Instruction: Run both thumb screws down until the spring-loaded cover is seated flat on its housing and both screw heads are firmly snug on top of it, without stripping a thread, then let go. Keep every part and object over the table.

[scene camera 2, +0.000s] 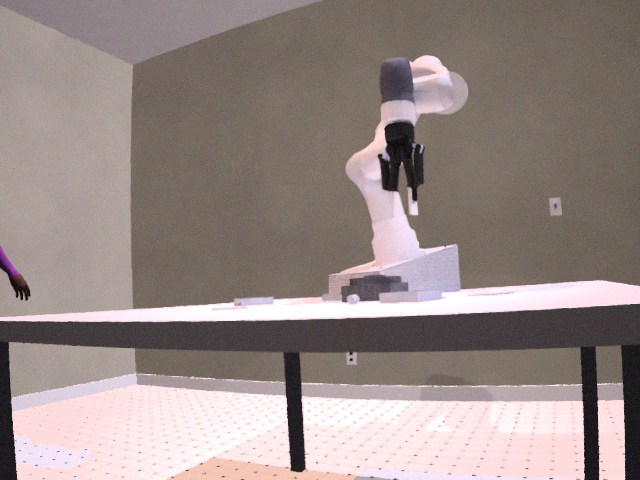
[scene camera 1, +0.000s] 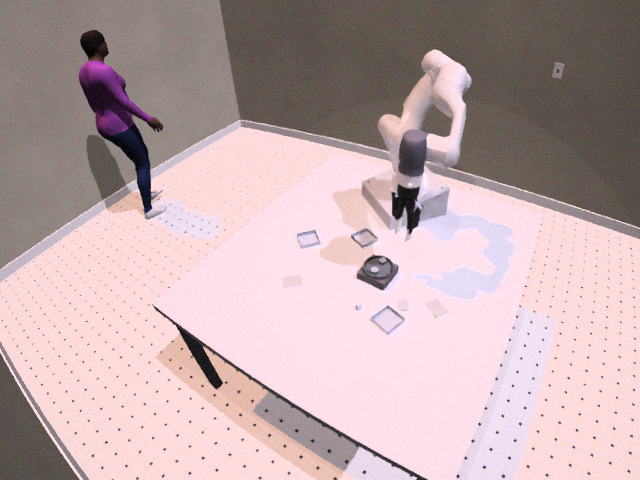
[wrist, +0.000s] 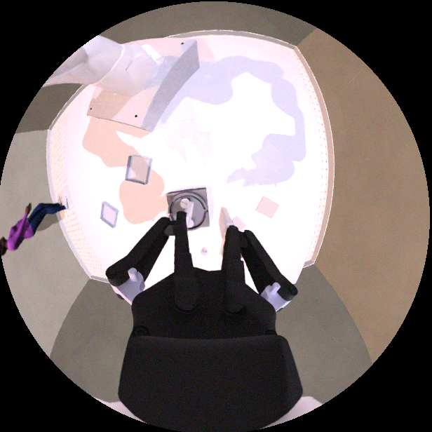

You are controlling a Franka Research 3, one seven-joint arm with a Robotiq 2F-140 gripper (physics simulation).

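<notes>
The dark square housing (scene camera 1: 373,281) (scene camera 2: 368,293) (wrist: 202,194) stands on the table, with the round dark cover (scene camera 1: 383,267) inside its ring. Two pale screw heads show on the cover: one screw head (scene camera 1: 374,269) towards the table's front and another screw head (scene camera 1: 382,260) towards the robot. In the wrist view one screw head (wrist: 185,203) shows, and the other is partly hidden by a finger. Whether the cover is flat or the heads touch it is too small to tell. My gripper (scene camera 1: 402,234) (scene camera 2: 403,210) (wrist: 206,211) is partly open and empty, high above the table and apart from the housing, on the robot-base side.
Shallow trays stand around the housing: one tray (scene camera 1: 310,246) at left, another tray (scene camera 1: 370,243) behind, a third tray (scene camera 1: 379,325) in front. A small pale knob (scene camera 1: 358,307) (scene camera 2: 353,299) (wrist: 204,251) lies in front. Flat squares lie nearby. A person (scene camera 1: 111,98) stands beyond the table.
</notes>
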